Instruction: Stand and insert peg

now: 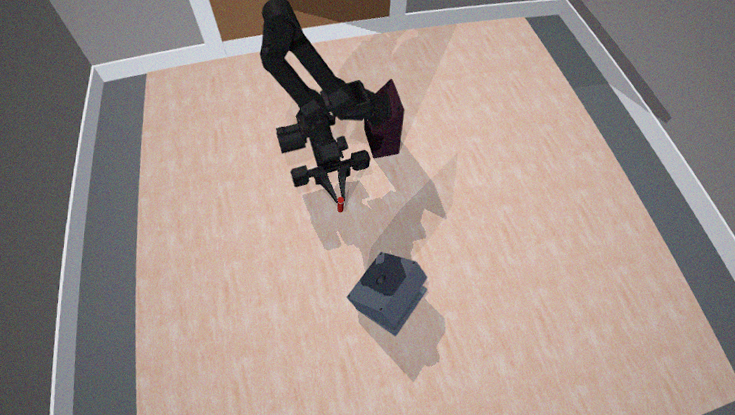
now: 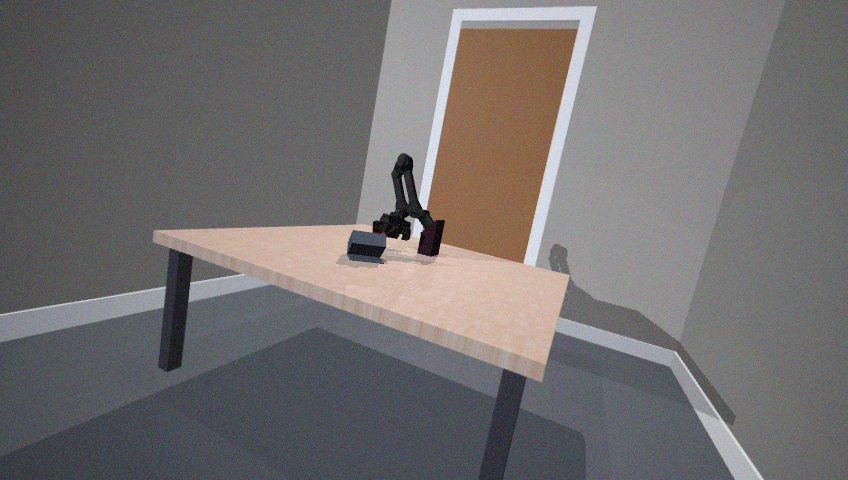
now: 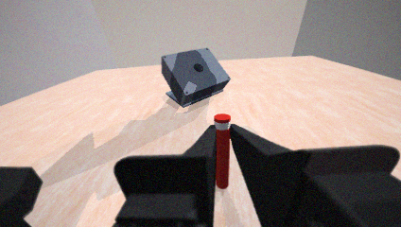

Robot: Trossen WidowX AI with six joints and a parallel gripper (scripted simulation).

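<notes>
The red peg is 10 mm below my gripper tip. From my gripper tip the other things lie so: sloped panel (210 mm ahead, 80 mm to the left, 20 mm below).
</notes>
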